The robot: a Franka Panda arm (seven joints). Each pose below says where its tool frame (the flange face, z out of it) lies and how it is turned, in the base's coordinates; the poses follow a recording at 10 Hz.
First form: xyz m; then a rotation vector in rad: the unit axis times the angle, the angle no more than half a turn.
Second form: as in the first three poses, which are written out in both.
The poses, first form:
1: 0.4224 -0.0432 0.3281 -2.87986 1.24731 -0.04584
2: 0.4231 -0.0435 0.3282 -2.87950 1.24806 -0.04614
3: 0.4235 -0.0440 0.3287 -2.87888 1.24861 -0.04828
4: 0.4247 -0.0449 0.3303 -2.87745 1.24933 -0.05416
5: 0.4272 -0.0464 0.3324 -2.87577 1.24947 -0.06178
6: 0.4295 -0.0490 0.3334 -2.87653 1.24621 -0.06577
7: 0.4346 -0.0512 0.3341 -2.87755 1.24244 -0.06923
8: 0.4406 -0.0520 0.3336 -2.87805 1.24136 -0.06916
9: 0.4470 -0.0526 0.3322 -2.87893 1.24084 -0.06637
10: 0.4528 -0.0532 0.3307 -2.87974 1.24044 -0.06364
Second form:
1: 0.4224 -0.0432 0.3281 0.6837 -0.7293 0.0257 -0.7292 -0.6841 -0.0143
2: 0.4231 -0.0435 0.3282 0.6833 -0.7296 0.0258 -0.7296 -0.6838 -0.0144
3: 0.4235 -0.0440 0.3287 0.6830 -0.7300 0.0269 -0.7299 -0.6834 -0.0152
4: 0.4247 -0.0449 0.3303 0.6823 -0.7305 0.0300 -0.7303 -0.6829 -0.0176
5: 0.4272 -0.0464 0.3324 0.6818 -0.7308 0.0339 -0.7306 -0.6825 -0.0207
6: 0.4295 -0.0490 0.3334 0.6832 -0.7293 0.0361 -0.7291 -0.6841 -0.0222
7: 0.4346 -0.0512 0.3341 0.6849 -0.7276 0.0380 -0.7273 -0.6859 -0.0235
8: 0.4406 -0.0520 0.3336 0.6855 -0.7271 0.0379 -0.7268 -0.6864 -0.0234
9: 0.4470 -0.0526 0.3322 0.6859 -0.7268 0.0365 -0.7265 -0.6868 -0.0222
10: 0.4528 -0.0532 0.3307 0.6863 -0.7265 0.0351 -0.7263 -0.6871 -0.0210
